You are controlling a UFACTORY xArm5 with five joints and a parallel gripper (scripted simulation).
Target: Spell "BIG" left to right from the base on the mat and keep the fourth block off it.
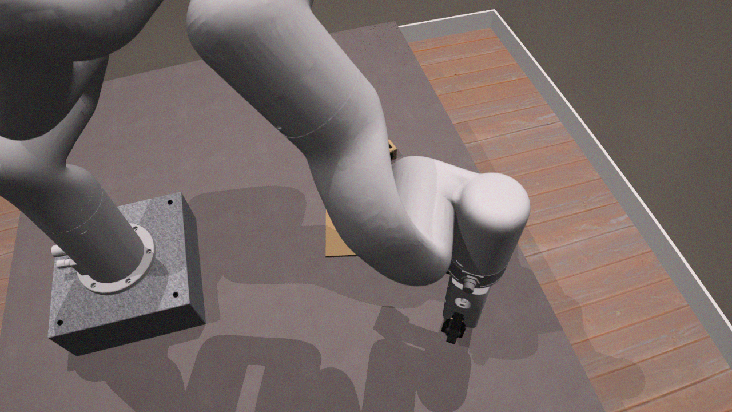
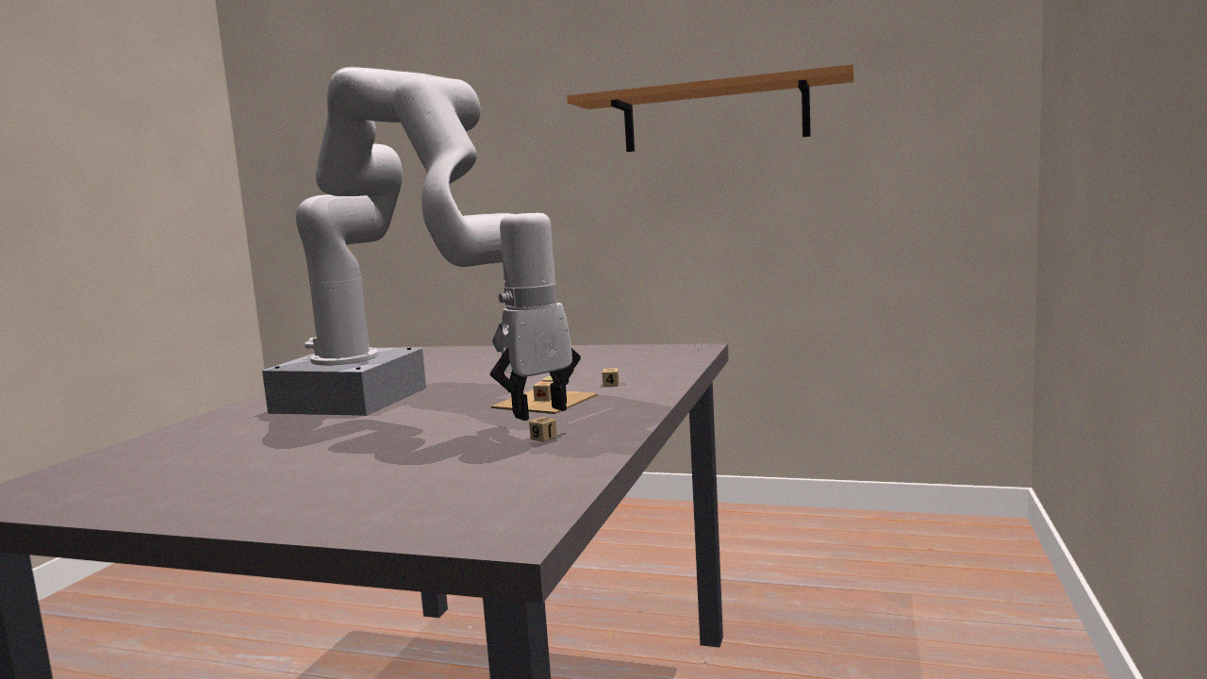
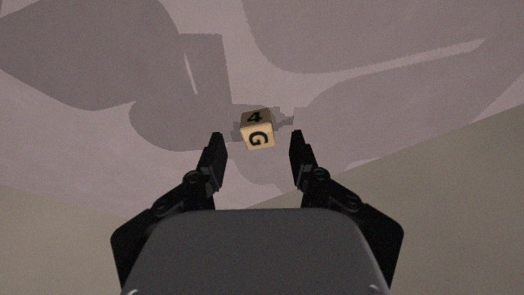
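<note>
Now: hand 40 mm above the G block. Also, from my hand: tan mat (210 mm to the left, 110 mm behind, 50 mm below); then B block (260 mm to the left, 120 mm behind, 40 mm below).
</note>
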